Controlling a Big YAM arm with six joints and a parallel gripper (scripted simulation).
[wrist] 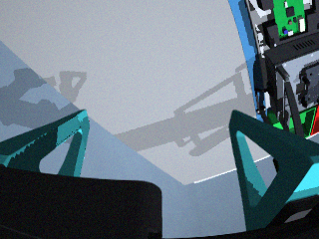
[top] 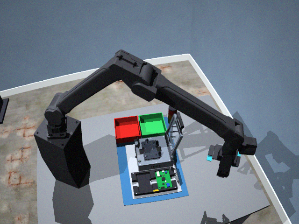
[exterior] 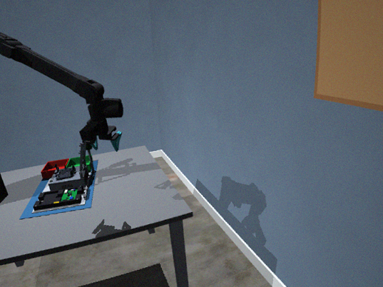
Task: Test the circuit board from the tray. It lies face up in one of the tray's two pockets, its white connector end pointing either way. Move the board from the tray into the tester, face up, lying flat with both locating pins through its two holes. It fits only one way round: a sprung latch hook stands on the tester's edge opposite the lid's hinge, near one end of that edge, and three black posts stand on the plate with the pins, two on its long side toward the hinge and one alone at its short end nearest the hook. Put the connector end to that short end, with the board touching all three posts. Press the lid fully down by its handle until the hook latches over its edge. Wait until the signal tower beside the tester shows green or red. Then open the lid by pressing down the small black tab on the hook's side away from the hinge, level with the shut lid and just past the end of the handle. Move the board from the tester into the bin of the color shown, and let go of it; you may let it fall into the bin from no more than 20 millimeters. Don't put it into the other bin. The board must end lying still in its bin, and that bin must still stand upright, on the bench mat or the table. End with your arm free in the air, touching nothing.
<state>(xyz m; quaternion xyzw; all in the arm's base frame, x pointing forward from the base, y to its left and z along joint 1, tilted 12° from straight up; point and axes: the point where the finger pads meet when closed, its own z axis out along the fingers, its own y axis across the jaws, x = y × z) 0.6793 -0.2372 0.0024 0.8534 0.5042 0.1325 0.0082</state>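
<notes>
Right now the green circuit board is 22 cm behind my hand, 11 cm to the left of it and 24 cm below it. From my hand the other things lie so: black latch hook: 31 cm behind, 34 cm to the left, 17 cm below; clear lid: 13 cm behind, 27 cm to the left, 7 cm below; green bin: 20 cm behind, 48 cm to the left, 24 cm below.
</notes>
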